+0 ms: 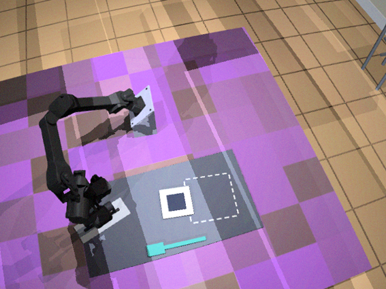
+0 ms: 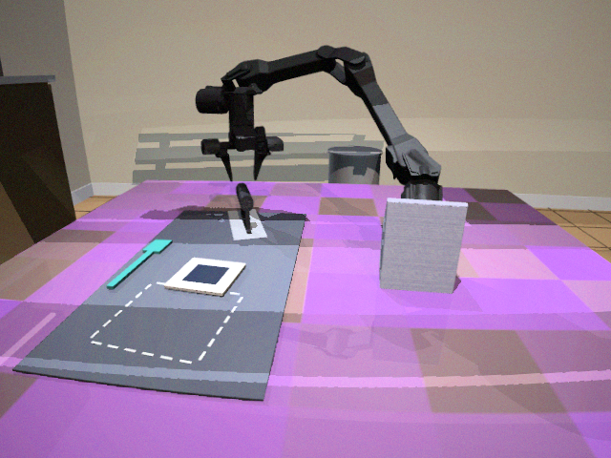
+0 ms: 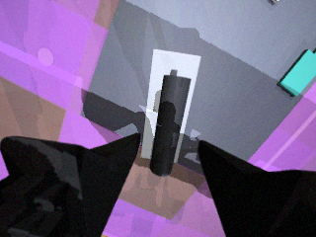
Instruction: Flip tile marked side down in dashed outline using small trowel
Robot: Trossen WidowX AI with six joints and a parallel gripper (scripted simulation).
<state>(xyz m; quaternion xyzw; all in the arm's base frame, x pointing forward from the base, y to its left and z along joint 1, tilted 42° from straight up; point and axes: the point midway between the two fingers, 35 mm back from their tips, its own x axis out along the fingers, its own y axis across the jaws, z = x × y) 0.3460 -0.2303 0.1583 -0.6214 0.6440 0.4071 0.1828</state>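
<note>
The grey mat is 50 mm ahead of my gripper tip, 230 mm to the left of it and 130 mm below it. The rest, counted from my gripper tip: teal trowel: 190 mm ahead, 200 mm to the left, 110 mm below; tile: 40 mm ahead, 280 mm to the left, 110 mm below.
</note>
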